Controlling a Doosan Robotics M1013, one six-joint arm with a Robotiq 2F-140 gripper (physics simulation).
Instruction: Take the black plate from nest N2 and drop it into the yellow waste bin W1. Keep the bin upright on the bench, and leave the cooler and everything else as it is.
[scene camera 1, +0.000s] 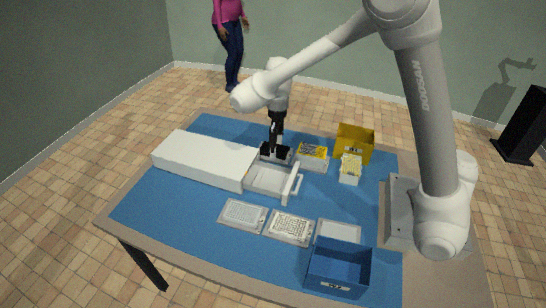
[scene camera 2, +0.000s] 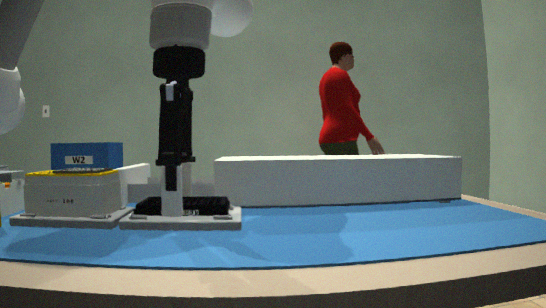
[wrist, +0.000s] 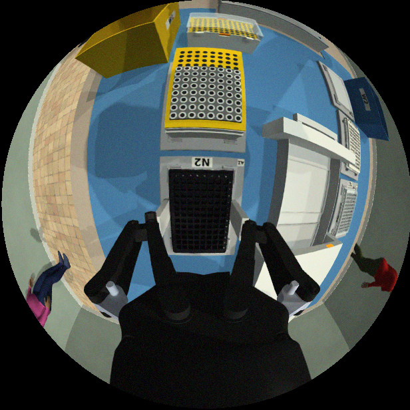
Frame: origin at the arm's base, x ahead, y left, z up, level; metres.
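Seen in the pictures: gripper, fingertip midpoint: (scene camera 1: 275, 151) (scene camera 2: 178, 210).
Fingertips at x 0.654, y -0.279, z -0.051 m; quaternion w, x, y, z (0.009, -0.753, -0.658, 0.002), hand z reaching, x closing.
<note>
A point is followed by its place in that frame.
My gripper (scene camera 1: 273, 150) @(z -0.051, x 0.654, y -0.279 m) (scene camera 2: 175, 202) @(z -0.051, x 0.654, y -0.279 m) (wrist: 199, 207) is shut on the black plate (scene camera 1: 284, 152) @(z -0.037, x 0.614, y -0.264 m) (scene camera 2: 212, 205) @(z -0.038, x 0.702, y -0.325 m) (wrist: 200, 200), with one finger pad on each long side. The plate is level and sits low over nest N2 (scene camera 2: 215, 225) @(z -0.061, x 0.704, y -0.345 m) (wrist: 170, 162), within its outline. In the scene camera 2 view its underside is at the nest's top or very slightly above it; any gap is too small to tell. The yellow waste bin W1 (scene camera 1: 356, 154) @(z -0.016, x 0.288, y -0.294 m) (wrist: 125, 47) stands upright at the back right of the bench in the scene camera 1 view.
A yellow-topped tip box (scene camera 1: 314, 161) @(z -0.020, x 0.478, y -0.211 m) (scene camera 2: 75, 195) @(z -0.025, x 0.509, y -0.302 m) (wrist: 207, 95) stands between N2 and W1, with a lidded box (scene camera 1: 349, 177) @(z -0.028, x 0.326, y -0.150 m) (wrist: 225, 30) in front of W1. A long white unit (scene camera 1: 210, 157) @(z 0.015, x 0.899, y -0.107 m) (scene camera 2: 340, 182) @(z -0.023, x 0.916, y -0.235 m) has its drawer (scene camera 1: 270, 181) @(z -0.054, x 0.646, y -0.092 m) (wrist: 300, 195) open beside N2. Blue bin W2 (scene camera 1: 332, 286) @(z 0.002, x 0.392, y 0.337 m) (wrist: 367, 107) stands farther off.
</note>
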